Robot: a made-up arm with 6 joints.
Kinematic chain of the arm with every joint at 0, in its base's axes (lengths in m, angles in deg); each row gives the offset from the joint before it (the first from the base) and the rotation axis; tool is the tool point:
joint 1: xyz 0 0 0.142 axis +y
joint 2: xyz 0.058 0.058 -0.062 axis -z
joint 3: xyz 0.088 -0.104 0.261 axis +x
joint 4: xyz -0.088 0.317 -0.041 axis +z
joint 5: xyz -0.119 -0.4 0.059 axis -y
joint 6: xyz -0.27 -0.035 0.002 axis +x
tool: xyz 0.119 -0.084 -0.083
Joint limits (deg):
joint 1: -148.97..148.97
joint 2: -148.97..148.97
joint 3: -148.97..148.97
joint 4: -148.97..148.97
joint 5: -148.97..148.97
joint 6: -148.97..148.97
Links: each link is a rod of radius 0.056 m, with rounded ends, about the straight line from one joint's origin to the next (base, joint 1, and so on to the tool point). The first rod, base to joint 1, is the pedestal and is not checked.
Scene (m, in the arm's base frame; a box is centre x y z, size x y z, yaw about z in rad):
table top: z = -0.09
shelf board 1: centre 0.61 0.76 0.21 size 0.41 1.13 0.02 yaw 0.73
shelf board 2: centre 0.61 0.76 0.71 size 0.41 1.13 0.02 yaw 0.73
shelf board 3: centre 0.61 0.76 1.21 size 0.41 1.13 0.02 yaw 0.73
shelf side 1: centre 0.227 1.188 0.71 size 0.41 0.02 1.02 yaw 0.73
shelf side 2: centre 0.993 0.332 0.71 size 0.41 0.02 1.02 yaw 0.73
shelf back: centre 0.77 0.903 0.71 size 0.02 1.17 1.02 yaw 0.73
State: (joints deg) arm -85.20 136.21 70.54 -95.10 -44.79 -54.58
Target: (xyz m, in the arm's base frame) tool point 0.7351 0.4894 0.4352
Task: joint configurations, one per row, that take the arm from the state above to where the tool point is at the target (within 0.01 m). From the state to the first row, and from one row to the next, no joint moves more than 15 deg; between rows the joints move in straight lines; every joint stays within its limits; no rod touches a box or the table.
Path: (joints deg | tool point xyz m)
1: -71.42 138.03 60.14 -89.97 -49.94 -64.72 | -0.5269 0.4190 0.8125
2: -57.63 139.86 49.73 -84.84 -55.08 -74.86 | -0.2698 0.3854 0.9048
3: -43.85 141.68 39.33 -79.71 -60.23 -85.00 | -0.0239 0.3567 0.9016
4: -30.06 143.50 28.92 -74.58 -65.37 -95.14 | 0.1811 0.3313 0.8267
5: -16.28 145.32 18.52 -69.45 -70.52 -105.28 | 0.3312 0.3075 0.7085
6: -2.49 147.15 8.11 -64.32 -75.66 -115.42 | 0.4267 0.2831 0.5721
7: 11.29 148.97 -2.29 -59.19 -80.81 -125.56 | 0.4752 0.2569 0.4352
8: 14.46 148.97 11.24 -62.09 -74.12 -112.90 | 0.5293 0.2930 0.4354
9: 17.62 148.97 24.77 -64.99 -67.43 -100.24 | 0.5830 0.3286 0.4320
10: 20.79 148.97 38.30 -67.89 -60.74 -87.58 | 0.6336 0.3640 0.4281
11: 23.96 148.97 51.83 -70.80 -54.05 -74.92 | 0.6782 0.4008 0.4267
12: 27.12 148.97 65.36 -73.70 -47.36 -62.26 | 0.7132 0.4418 0.4292
13: 30.29 148.97 78.89 -76.60 -40.67 -49.60 | 0.7351 0.4894 0.4352

